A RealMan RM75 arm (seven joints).
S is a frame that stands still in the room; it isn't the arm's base.
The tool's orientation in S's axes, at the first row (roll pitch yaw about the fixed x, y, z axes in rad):
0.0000 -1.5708 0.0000
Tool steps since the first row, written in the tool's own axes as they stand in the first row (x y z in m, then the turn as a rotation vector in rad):
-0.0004 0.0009 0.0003 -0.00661 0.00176 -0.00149
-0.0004 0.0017 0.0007 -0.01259 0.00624 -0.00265
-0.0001 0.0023 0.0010 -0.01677 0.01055 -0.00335
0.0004 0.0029 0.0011 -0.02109 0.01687 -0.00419
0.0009 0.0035 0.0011 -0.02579 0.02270 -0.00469
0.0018 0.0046 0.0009 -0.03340 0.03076 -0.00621
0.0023 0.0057 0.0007 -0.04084 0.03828 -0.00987
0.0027 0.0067 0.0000 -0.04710 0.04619 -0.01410
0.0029 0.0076 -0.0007 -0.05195 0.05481 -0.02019
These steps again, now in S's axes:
-0.0003 0.0009 -0.0004 0.00149 0.00176 -0.00661
-0.0007 0.0017 -0.0004 0.00265 0.00624 -0.01259
-0.0010 0.0023 -0.0001 0.00335 0.01055 -0.01677
-0.0011 0.0029 0.0004 0.00419 0.01687 -0.02109
-0.0011 0.0035 0.0009 0.00469 0.02270 -0.02579
-0.0009 0.0046 0.0018 0.00621 0.03076 -0.03340
-0.0007 0.0057 0.0023 0.00987 0.03828 -0.04084
0.0000 0.0067 0.0027 0.01410 0.04619 -0.04710
0.0007 0.0076 0.0029 0.02019 0.05481 -0.05195

